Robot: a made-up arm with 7 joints.
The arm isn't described. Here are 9 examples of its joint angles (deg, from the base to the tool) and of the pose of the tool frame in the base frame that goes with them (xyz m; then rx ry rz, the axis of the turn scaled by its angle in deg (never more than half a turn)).
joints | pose
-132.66 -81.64 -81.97 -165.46 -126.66 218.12 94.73 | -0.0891 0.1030 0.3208 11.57 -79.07 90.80
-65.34 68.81 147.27 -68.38 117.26 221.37 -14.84 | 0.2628 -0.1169 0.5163 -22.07 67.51 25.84
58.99 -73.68 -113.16 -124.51 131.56 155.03 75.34 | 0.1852 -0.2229 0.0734 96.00 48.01 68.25
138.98 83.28 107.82 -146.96 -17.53 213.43 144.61 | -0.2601 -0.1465 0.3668 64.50 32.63 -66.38
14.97 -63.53 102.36 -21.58 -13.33 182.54 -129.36 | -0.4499 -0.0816 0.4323 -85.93 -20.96 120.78
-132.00 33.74 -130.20 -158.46 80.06 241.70 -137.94 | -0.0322 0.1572 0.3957 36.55 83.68 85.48
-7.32 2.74 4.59 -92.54 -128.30 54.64 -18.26 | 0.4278 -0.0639 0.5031 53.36 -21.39 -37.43
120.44 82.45 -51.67 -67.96 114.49 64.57 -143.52 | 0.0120 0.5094 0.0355 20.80 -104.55 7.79
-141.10 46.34 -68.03 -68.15 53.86 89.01 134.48 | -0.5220 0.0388 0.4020 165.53 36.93 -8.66
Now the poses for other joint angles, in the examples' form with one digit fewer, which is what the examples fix.
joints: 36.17 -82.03 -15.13 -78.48 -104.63 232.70 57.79
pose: -0.192 -0.156 0.534 -22.5 49.2 158.8
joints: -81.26 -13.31 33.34 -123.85 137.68 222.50 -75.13
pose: 0.125 -0.181 0.398 66.1 -129.1 52.4
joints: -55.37 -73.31 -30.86 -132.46 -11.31 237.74 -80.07
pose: -0.165 -0.001 0.526 7.9 -19.0 29.9
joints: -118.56 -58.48 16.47 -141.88 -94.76 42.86 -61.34
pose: -0.059 -0.166 0.524 -58.7 90.4 123.2
